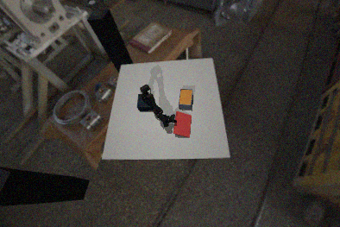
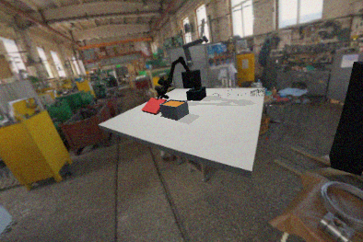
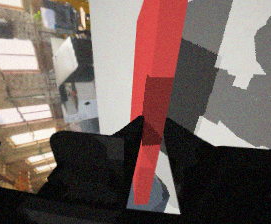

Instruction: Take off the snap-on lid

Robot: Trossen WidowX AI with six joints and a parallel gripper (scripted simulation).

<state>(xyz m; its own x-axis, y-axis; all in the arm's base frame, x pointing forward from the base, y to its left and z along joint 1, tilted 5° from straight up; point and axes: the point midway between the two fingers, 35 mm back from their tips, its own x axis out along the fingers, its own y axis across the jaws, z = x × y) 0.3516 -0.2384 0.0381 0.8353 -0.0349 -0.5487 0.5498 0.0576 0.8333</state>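
My gripper tip is 70 mm short of the lid and 30 mm above it. From my gripper tip the other things lie so: grey storage box (300 mm to the left, 70 mm ahead, 30 mm below).
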